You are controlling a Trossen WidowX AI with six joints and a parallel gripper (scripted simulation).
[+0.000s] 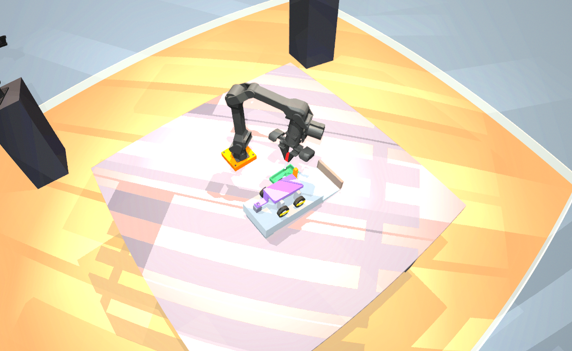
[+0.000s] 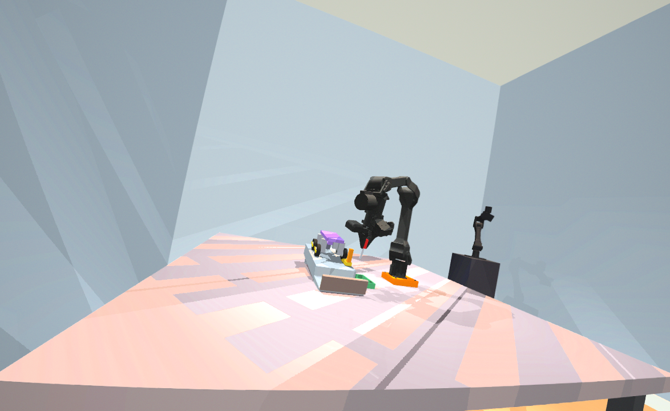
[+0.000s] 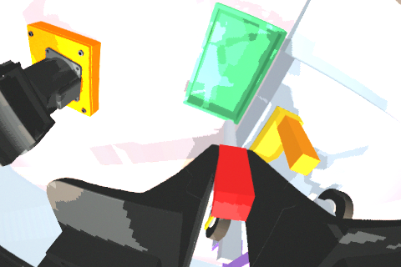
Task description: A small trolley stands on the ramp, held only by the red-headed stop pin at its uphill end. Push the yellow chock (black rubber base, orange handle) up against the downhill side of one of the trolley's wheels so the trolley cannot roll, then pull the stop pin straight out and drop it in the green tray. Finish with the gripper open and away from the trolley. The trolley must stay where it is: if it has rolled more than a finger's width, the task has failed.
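Right now my gripper tip is right at the stop pin. The rest, counted from my gripper tip: green tray (1 cm behind, 14 cm below); purple-decked trolley (12 cm ahead, 9 cm to the right, 2 cm below); yellow chock (5 cm ahead, 1 cm to the right, 5 cm below).
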